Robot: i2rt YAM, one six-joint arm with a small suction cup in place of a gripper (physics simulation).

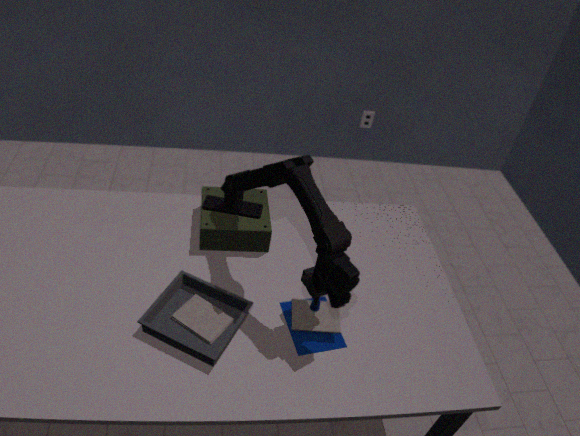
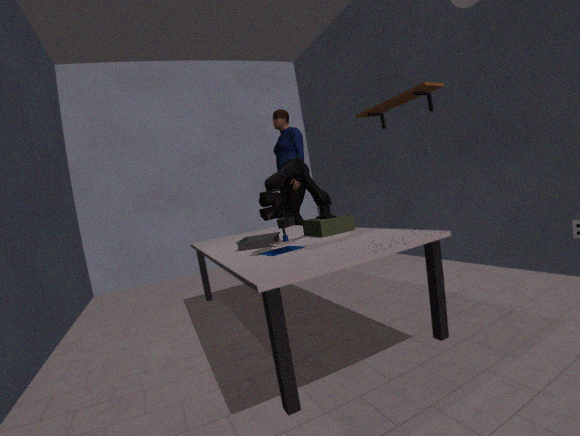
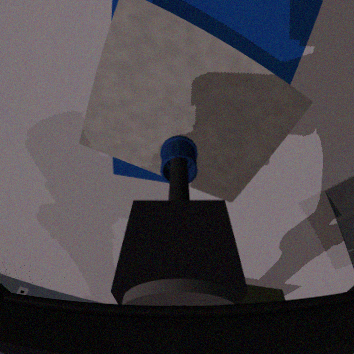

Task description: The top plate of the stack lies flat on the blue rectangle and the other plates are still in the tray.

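Where they show: hand, tool point: point(image 1: 313, 309) point(image 2: 286, 242) point(image 3: 178, 146); arm's base, link origin: point(image 1: 232, 207) point(image 2: 325, 217).
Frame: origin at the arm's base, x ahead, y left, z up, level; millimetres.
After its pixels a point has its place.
Note:
A blue rectangle point(image 1: 317, 347) @(x 441, y 335, z -93 mm) point(image 2: 282, 251) @(x 364, y 349, z -93 mm) point(image 3: 245, 25) @(x 430, y 316, z -93 mm) lies on the table at the right of the tray. My suction cup point(image 1: 315, 304) @(x 329, y 312, z -61 mm) point(image 2: 285, 238) point(image 3: 178, 152) holds a pale square plate point(image 1: 320, 323) @(x 384, y 333, z -54 mm) point(image 3: 145, 75) @(x 367, y 360, z -53 mm) near one edge. The plate hangs a little above the blue rectangle, roughly level, with its shadow on the blue. It is turned relative to the rectangle and covers its part nearer the arm's base. The grey tray point(image 1: 177, 346) @(x 526, y -53, z -82 mm) point(image 2: 257, 242) @(x 451, y 90, z -60 mm) holds a pale plate or stack point(image 1: 202, 317) @(x 415, y -8, z -80 mm); how many plates is hard to tell.
The arm stands on a green block point(image 1: 235, 240) @(x 111, y 33, z -44 mm) point(image 2: 327, 226) @(x 45, y 138, z -39 mm) at the back of the white table point(image 1: 90, 390) @(x 699, y -239, z -94 mm) point(image 2: 320, 265) @(x 314, y 791, z -94 mm). A person in blue point(image 2: 290, 145) stands behind the arm. An orange shelf point(image 2: 400, 100) is on the wall. Shadows cross the table.

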